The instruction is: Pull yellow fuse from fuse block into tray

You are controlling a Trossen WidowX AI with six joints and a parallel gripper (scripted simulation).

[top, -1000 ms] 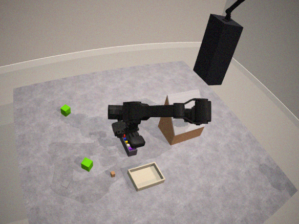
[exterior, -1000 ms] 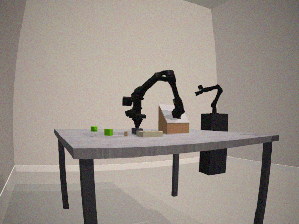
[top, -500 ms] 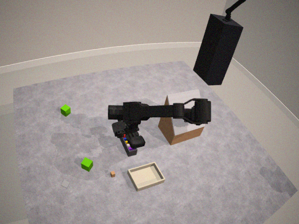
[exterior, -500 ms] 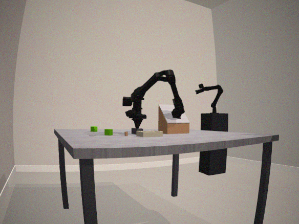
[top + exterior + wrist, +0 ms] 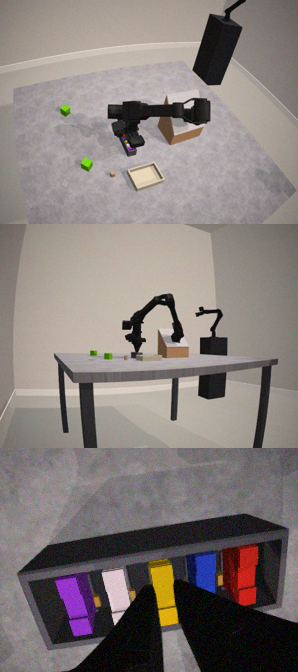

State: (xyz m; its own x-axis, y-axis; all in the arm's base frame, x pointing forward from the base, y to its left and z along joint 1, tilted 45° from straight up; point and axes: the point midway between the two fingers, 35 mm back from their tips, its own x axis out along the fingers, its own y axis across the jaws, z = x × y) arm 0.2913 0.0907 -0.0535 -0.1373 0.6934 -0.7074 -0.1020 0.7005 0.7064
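My gripper tip is now 190 mm to the right of the tray, 30 mm past it and 30 mm above it. From my gripper tip the other things lie so: cube: 150 mm to the left, 110 mm ahead, 20 mm below; then yellow fuse: 10 mm below.
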